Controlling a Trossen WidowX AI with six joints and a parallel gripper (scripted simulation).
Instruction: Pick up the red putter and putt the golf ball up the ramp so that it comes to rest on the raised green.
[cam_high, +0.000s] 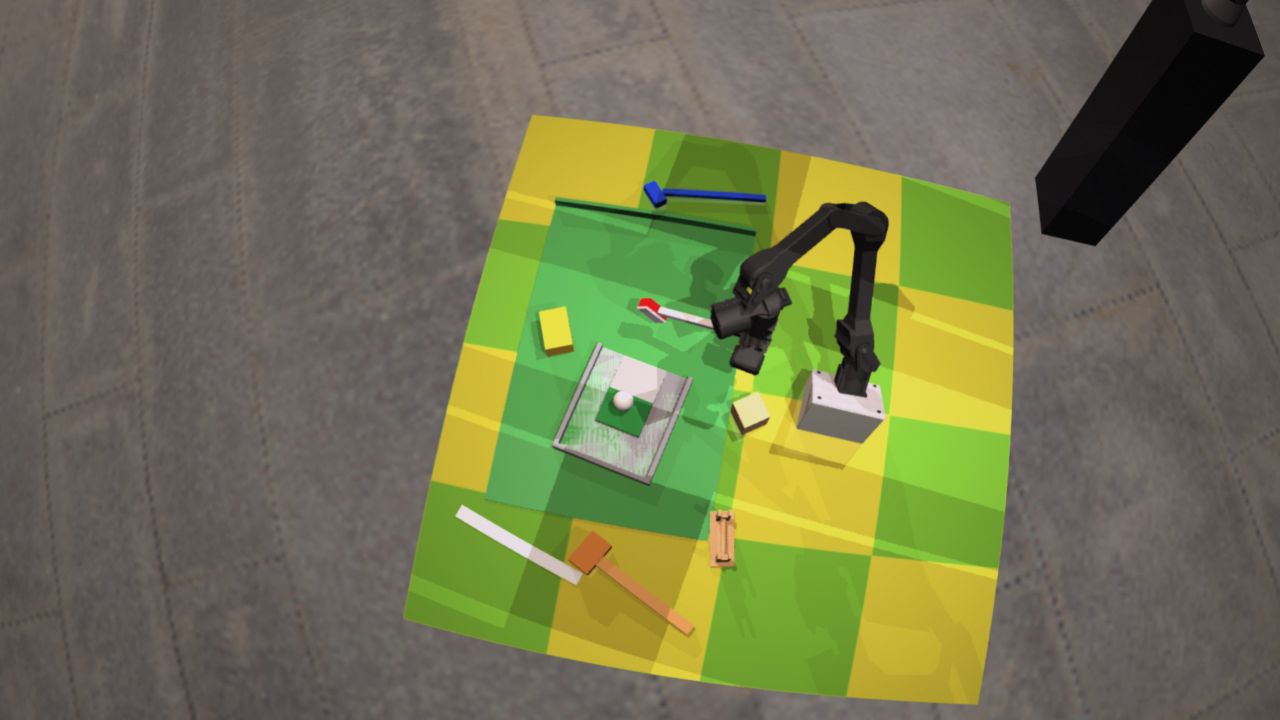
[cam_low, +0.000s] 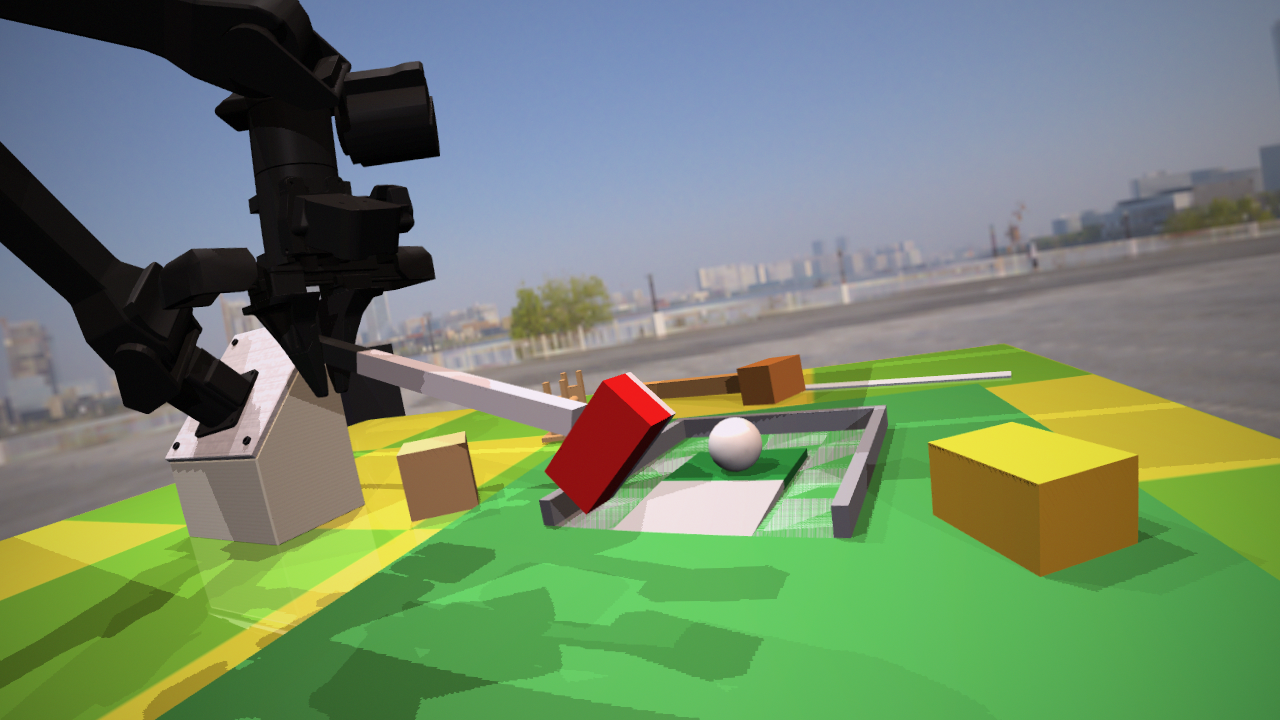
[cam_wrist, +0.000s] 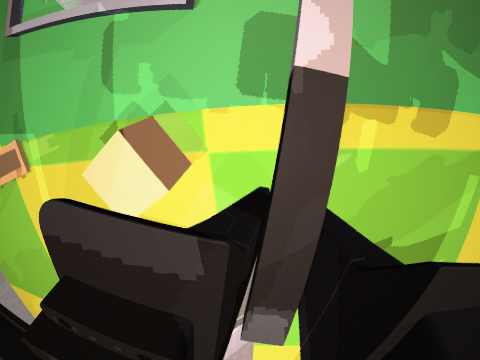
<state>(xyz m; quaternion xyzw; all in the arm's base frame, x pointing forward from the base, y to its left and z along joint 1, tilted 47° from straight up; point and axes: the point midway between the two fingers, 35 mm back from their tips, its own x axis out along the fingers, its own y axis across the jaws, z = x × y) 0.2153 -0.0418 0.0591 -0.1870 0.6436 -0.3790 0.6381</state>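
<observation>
My gripper tip is now 12 cm short of the red putter and 3 cm to the left of it. The rest, counted from my gripper tip: grey walled frame: 25 cm ahead, 17 cm to the left, 12 cm below; white golf ball: 25 cm ahead, 13 cm to the left, 9 cm below; brown cube: 1 cm behind, 12 cm to the left, 10 cm below.
</observation>
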